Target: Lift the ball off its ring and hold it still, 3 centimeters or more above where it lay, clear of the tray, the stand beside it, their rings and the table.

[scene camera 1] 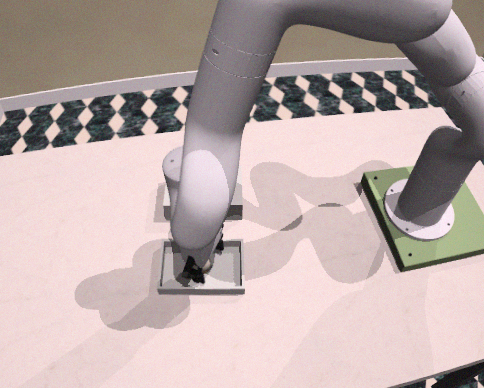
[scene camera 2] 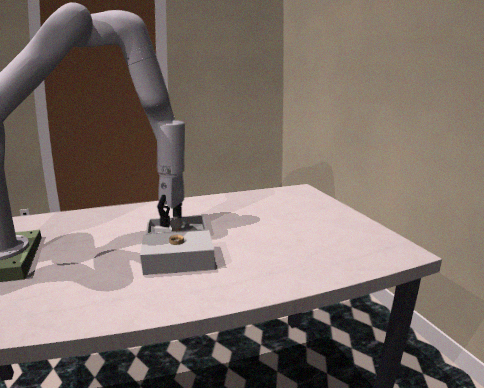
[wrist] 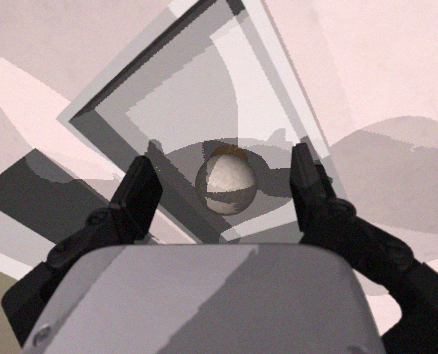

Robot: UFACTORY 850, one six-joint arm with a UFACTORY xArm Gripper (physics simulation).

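The pale round ball (wrist: 226,184) (scene camera 2: 178,224) (scene camera 1: 207,266) is low inside the grey tray (wrist: 115,70) (scene camera 1: 200,291). An orange-brown ring (wrist: 230,150) shows past the ball's upper edge in the wrist view; their contact is hidden. My gripper (wrist: 220,168) (scene camera 1: 207,260) (scene camera 2: 171,221) is open and points down over the tray. In the wrist view its fingers stand wide on either side of the ball, with gaps on both sides. Scene camera 1 shows part of the ball, the rest hidden by the arm.
The grey box-shaped stand (scene camera 2: 177,262) (scene camera 1: 235,213) (wrist: 50,200) is beside the tray, with an empty orange ring (scene camera 2: 176,243) on its top. The arm's green base plate (scene camera 1: 400,250) (scene camera 2: 12,270) lies on the table (scene camera 1: 300,350) (scene camera 2: 300,250) at a distance from the tray.
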